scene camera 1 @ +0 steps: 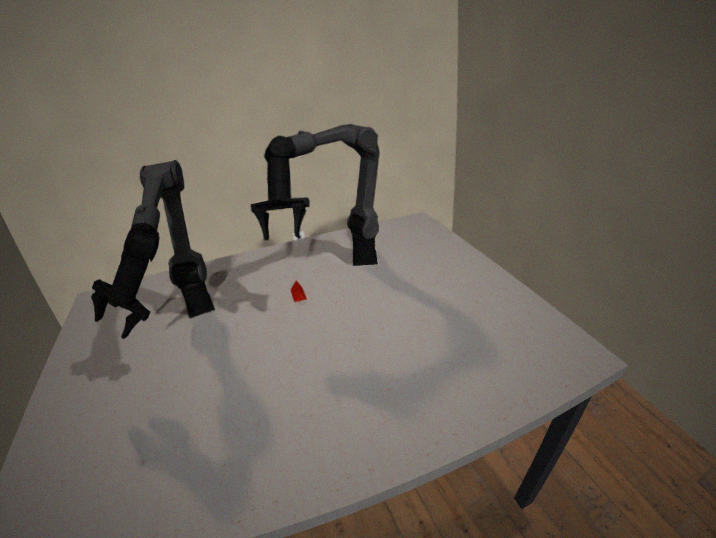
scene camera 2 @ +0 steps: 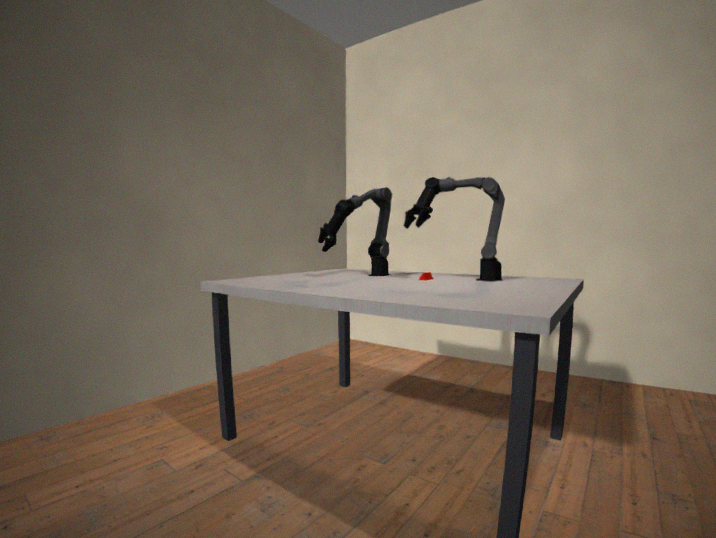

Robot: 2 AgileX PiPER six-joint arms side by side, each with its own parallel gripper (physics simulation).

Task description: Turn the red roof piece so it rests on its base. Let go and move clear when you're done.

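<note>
The small red roof piece (scene camera 1: 298, 292) (scene camera 2: 426, 276) lies on the table (scene camera 1: 358, 451) (scene camera 2: 382, 303) between the two arm bases. In scene camera 1 it shows a pointed outline at its far end; in scene camera 2 it looks low, wider at the bottom than at the top. No gripper touches it. My left gripper (scene camera 1: 282, 237) (scene camera 2: 414, 225) is open and empty, high above the table and up from the piece in the picture. My right gripper (scene camera 1: 111, 328) (scene camera 2: 324, 245) is open and empty, raised over the table's left part.
The left arm's base (scene camera 1: 364, 251) (scene camera 2: 490, 269) stands to the right of the piece, the right arm's base (scene camera 1: 197, 301) (scene camera 2: 379, 266) to its left. A wall (scene camera 1: 231, 86) (scene camera 2: 549, 115) rises behind the arms. Arm shadows fall across the table top.
</note>
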